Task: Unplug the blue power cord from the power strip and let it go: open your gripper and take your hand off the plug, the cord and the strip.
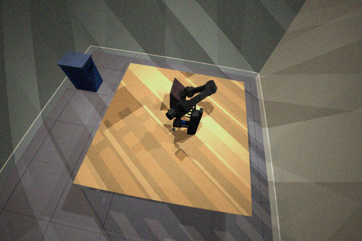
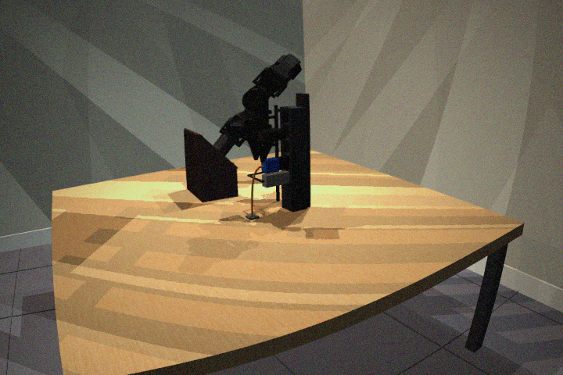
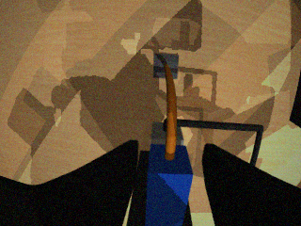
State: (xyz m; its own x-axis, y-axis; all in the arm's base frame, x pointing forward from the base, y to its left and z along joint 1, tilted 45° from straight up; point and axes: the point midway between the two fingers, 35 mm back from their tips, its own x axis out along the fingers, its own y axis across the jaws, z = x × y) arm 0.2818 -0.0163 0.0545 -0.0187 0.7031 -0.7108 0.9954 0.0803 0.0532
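Right now my gripper tip is 1 cm past the blue plug, 5 cm to the right of it and 1 cm above it.
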